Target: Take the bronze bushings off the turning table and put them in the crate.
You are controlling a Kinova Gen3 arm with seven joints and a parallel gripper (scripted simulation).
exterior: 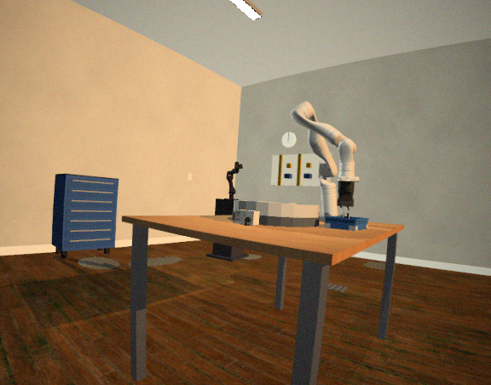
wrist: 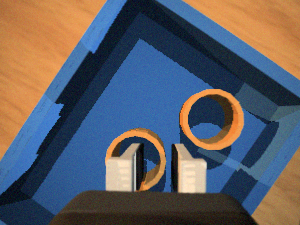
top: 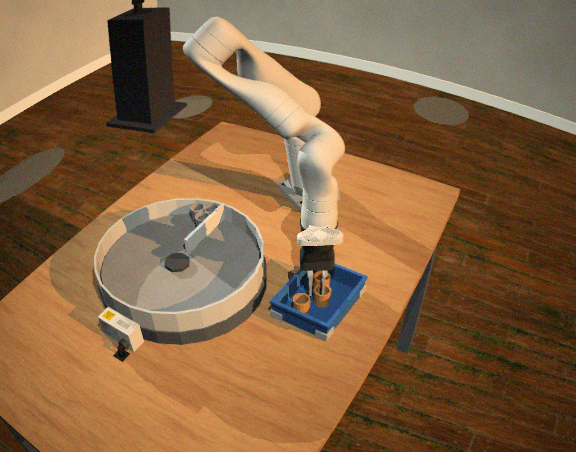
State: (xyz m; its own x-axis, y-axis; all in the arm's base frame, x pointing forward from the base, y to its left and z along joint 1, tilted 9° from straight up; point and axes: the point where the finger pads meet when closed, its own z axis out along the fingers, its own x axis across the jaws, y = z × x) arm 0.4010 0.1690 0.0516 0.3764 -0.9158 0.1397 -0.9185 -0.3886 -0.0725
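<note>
The blue crate lies 1 cm to the left of my hand and 3 cm below it. From my hand the other things lie so: turning table (5 cm ahead, 33 cm to the right).
</note>
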